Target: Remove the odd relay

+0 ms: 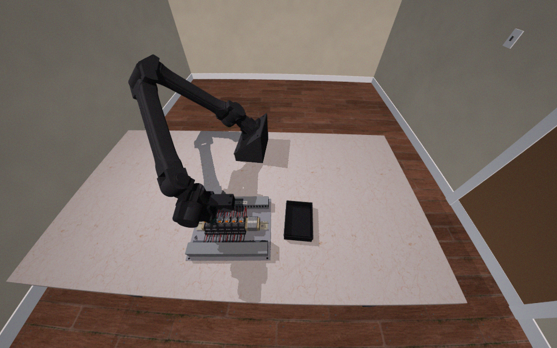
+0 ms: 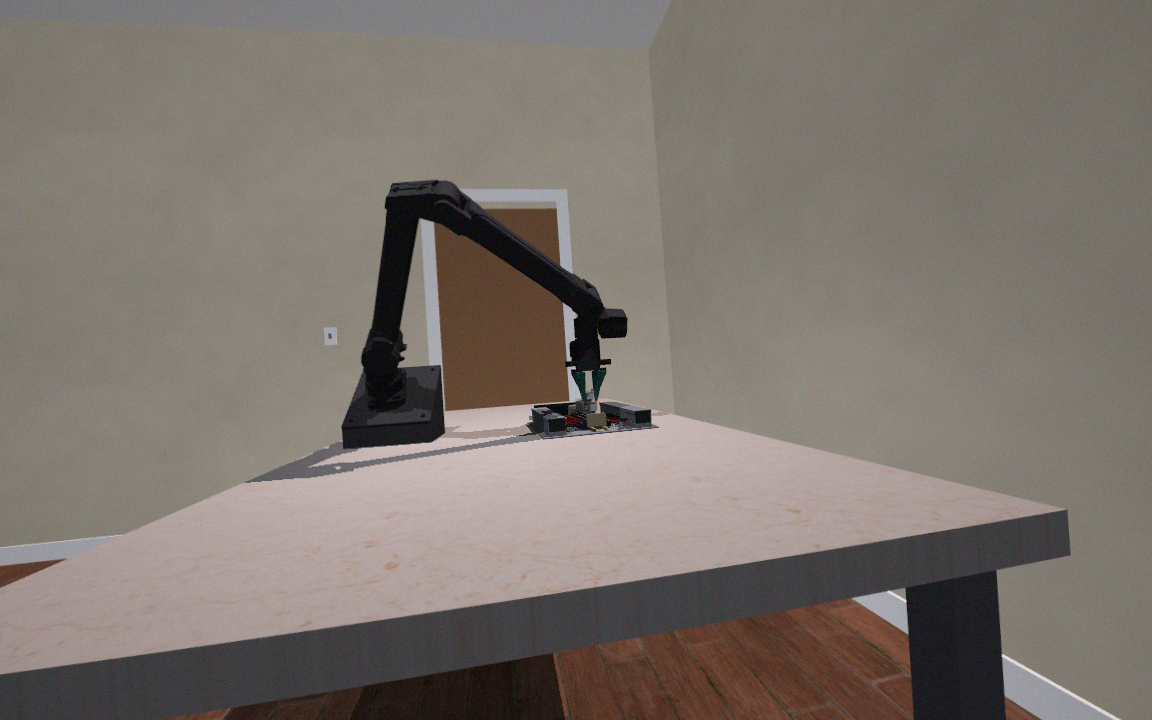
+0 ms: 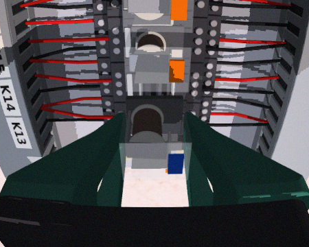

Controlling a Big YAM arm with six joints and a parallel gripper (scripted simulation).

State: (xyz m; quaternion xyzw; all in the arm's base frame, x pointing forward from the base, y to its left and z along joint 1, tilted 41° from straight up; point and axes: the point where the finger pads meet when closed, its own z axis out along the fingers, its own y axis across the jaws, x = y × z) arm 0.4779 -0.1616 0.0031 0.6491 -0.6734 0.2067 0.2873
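Right now the clear-cased relay is right at my hand. Round my hand: black tray 2 cm behind, 34 cm to the left, 6 cm below.
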